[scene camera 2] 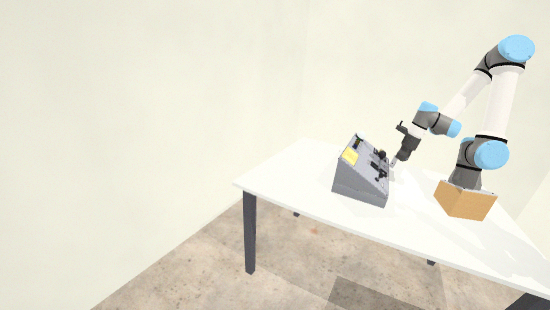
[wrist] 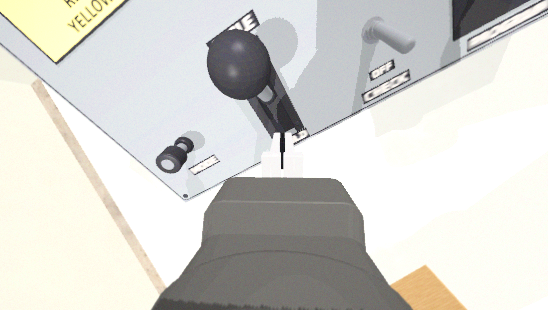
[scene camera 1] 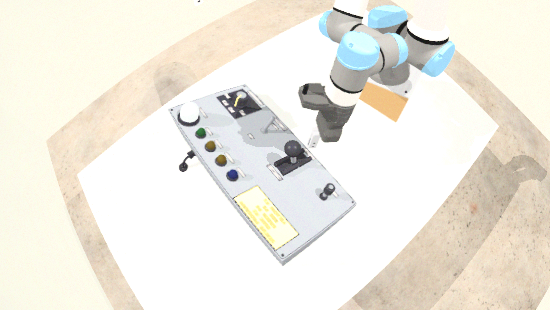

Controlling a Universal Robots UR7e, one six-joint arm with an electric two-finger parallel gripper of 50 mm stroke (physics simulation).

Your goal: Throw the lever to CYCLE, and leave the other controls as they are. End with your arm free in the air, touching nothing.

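Pixels of known places: gripper, fingertip midpoint: (scene camera 2: 390,167) (wrist: 282,144) (scene camera 1: 311,145); arm's base, origin of the base link: (scene camera 2: 463,185) (scene camera 1: 388,69).
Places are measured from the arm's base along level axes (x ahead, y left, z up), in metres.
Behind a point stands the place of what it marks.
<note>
The lever's black ball knob (scene camera 1: 292,148) @(x 0.443, y 0.073, z 0.073 m) (scene camera 2: 382,154) @(x 0.436, y 0.085, z 0.061 m) (wrist: 238,64) @(x 0.431, y 0.064, z 0.074 m) stands over its dark slot (scene camera 1: 281,169) @(x 0.474, y 0.072, z -0.012 m) (wrist: 289,117) @(x 0.403, y 0.055, z -0.033 m) on the grey sloped control panel (scene camera 1: 260,175) @(x 0.529, y 0.064, z 0.012 m) (scene camera 2: 356,178) @(x 0.512, y 0.263, z -0.017 m) (wrist: 125,107) @(x 0.487, y 0.213, z -0.003 m). In the wrist view the stem leans toward the CYCLE label (wrist: 248,22) @(x 0.495, y 0.053, z -0.003 m), which the knob partly hides. Whether the lever is at its end stop is hard to tell. My gripper (scene camera 1: 313,138) @(x 0.380, y 0.069, z 0.005 m) (scene camera 2: 393,162) @(x 0.380, y 0.069, z 0.005 m) (wrist: 282,144) @(x 0.380, y 0.069, z 0.005 m) is shut and empty. Its tips are near the slot's other end, at the panel's lower edge, with a visible gap to the knob. Contact with the panel edge cannot be told.
A MODE knob (scene camera 1: 327,190) @(x 0.422, y 0.188, z 0.012 m) (wrist: 171,159) @(x 0.412, y 0.178, z 0.012 m) and a toggle switch (scene camera 1: 270,125) @(x 0.425, y -0.048, z -0.008 m) (wrist: 395,37) @(x 0.421, y -0.050, z 0.000 m) flank the lever. A dark rotary selector (scene camera 1: 241,97) @(x 0.443, y -0.163, z 0.002 m), a white dome (scene camera 1: 189,113) @(x 0.595, y -0.155, z 0.078 m) and several coloured buttons are farther off. A yellow card (scene camera 1: 265,217) @(x 0.580, y 0.162, z 0.039 m) (scene camera 2: 350,156) @(x 0.575, y 0.173, z 0.037 m) lies on the panel.
</note>
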